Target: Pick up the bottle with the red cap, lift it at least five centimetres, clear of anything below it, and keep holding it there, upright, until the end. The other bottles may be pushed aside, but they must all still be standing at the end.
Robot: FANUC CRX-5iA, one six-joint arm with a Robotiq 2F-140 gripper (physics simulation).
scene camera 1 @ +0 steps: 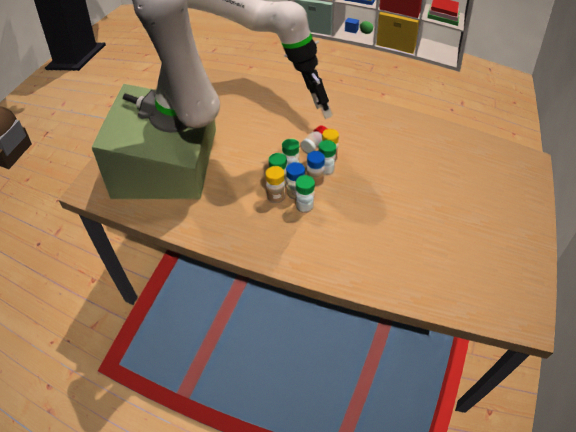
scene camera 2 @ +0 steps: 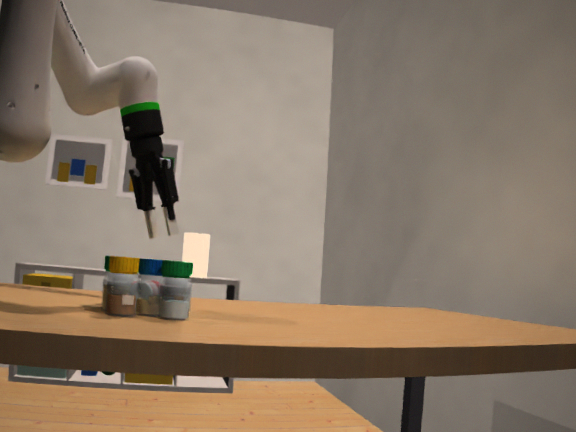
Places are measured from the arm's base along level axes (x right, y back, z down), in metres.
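Pixels of known places: gripper, fingertip midpoint: [scene camera 1: 324, 112] [scene camera 2: 163, 235]; arm's base, origin of the base link: [scene camera 1: 170, 117].
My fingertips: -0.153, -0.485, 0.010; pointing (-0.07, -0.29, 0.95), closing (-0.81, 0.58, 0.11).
Note:
For each thing: its top centre in the pictures, then the offset to it from my fingertips, as dx, dy, dz. Level surfaces: height alone.
- red-capped bottle, middle of its top: [scene camera 2: 147, 280] [scene camera 1: 315, 133] -0.008, +0.030, +0.107
- yellow-capped bottle, middle of its top: [scene camera 1: 330, 133] +0.037, -0.031, +0.058
- green-capped bottle, middle of its top: [scene camera 1: 327, 145] +0.097, -0.033, +0.058
- blue-capped bottle, middle of its top: [scene camera 1: 315, 156] +0.158, -0.009, +0.058
- blue-capped, middle of its top: [scene camera 2: 153, 259] [scene camera 1: 295, 168] +0.225, +0.037, +0.058
- yellow-capped, middle of its top: [scene camera 2: 124, 257] [scene camera 1: 274, 172] +0.256, +0.091, +0.058
- table, its level: dz +0.163
The red-capped bottle [scene camera 1: 312, 141] lies on its side at the back of the bottle group, its red cap [scene camera 1: 320, 130] pointing back and right, its pale base towards the front. In scene camera 2 it is mostly hidden behind the front bottles. Beside it stand a yellow-capped bottle [scene camera 1: 330, 136], a green-capped bottle [scene camera 1: 327, 149] and a blue-capped bottle [scene camera 1: 315, 160]. My gripper [scene camera 1: 322, 110] [scene camera 2: 161, 235] is partly open and empty, pointing down with a slight tilt, above the bottle tops and apart from them.
More bottles stand upright in front and to the left: green-capped [scene camera 1: 290, 147] [scene camera 1: 277, 162], blue-capped [scene camera 1: 295, 171], yellow-capped [scene camera 1: 275, 176] [scene camera 2: 123, 265] and green-capped [scene camera 1: 305, 185] [scene camera 2: 176, 270]. The arm's green pedestal [scene camera 1: 155, 172] stands left on the table [scene camera 1: 425, 240] [scene camera 2: 350, 325].

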